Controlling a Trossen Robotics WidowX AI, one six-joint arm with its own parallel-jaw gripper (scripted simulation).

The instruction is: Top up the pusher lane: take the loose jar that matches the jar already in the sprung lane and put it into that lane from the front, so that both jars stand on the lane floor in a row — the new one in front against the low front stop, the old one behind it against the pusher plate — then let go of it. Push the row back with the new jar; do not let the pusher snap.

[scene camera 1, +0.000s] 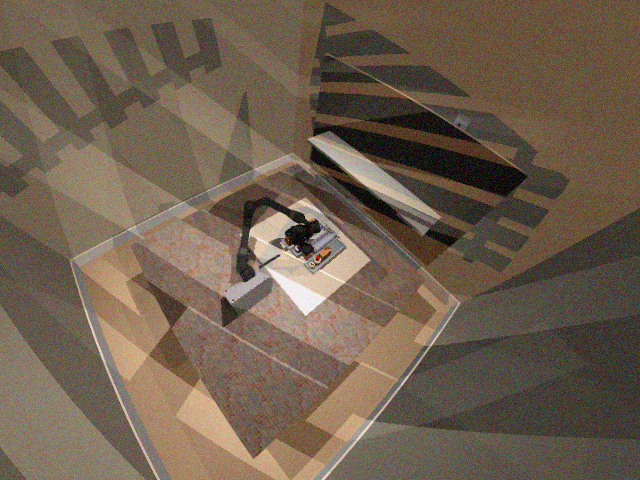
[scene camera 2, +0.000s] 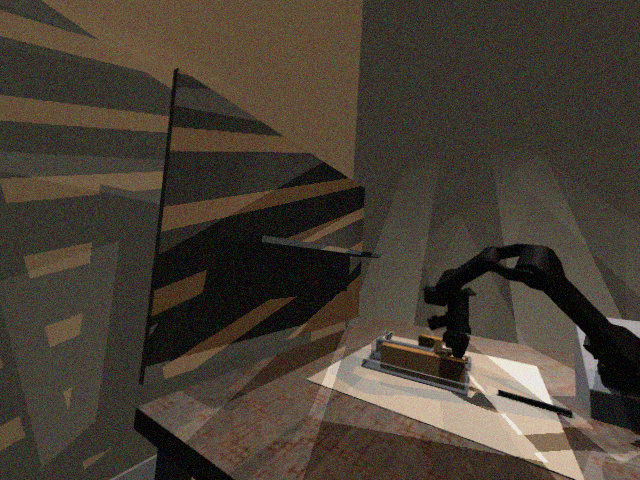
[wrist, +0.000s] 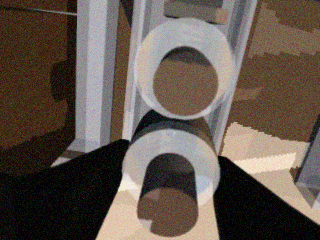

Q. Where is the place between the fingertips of the gripper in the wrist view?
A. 171, 156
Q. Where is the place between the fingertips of the gripper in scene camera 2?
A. At 458, 362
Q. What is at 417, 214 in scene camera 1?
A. A wall shelf.
